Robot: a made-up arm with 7 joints.
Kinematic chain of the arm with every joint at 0, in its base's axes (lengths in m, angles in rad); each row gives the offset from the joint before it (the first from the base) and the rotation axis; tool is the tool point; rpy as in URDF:
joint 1: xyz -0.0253 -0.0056 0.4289 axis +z
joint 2: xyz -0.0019 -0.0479 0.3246 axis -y
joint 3: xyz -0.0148 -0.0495 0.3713 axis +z
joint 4: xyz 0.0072 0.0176 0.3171 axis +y
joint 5: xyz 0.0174 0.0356 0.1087 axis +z
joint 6: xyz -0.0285 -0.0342 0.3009 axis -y
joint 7: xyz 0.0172 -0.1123 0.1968 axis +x
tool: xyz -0.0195 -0.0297 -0.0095 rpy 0 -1.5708 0
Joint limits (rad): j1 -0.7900..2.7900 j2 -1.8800..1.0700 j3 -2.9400..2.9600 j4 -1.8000..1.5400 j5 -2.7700..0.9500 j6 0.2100..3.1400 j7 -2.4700..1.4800
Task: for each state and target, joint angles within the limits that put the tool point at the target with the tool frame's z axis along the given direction. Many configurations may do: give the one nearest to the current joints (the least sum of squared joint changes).
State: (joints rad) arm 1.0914 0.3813 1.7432 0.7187 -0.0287 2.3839 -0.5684
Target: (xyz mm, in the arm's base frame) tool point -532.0 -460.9 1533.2 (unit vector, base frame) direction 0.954 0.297 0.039
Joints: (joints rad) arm 1.0849 0.5513 2.2976 1.2909 0.0362 1.6355 -0.5728
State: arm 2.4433 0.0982 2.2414 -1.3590 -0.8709 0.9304 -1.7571
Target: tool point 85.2 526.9 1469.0 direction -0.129 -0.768 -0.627
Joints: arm 2.4164 0.0510 2.1493 -1.0087 -0.1240 1.4821 -1.7045
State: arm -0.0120 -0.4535 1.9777 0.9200 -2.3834 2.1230 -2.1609
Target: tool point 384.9 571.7 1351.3 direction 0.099 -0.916 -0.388
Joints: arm 0.6159 -1.2300 1.6766 0.7281 -2.6582 1.8534 -2.2165
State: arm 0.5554 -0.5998 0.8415 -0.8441 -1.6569 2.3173 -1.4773
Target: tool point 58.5 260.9 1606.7 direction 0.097 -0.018 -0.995
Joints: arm 1.2680 -0.7450 0.6927 -1.1306 -2.2999 2.3271 -1.3747
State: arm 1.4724 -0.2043 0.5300 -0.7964 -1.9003 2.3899 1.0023
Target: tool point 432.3 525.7 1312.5 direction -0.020 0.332 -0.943
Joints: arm 1.3183 -1.0733 1.2244 -0.5604 -1.2733 2.7587 1.0190
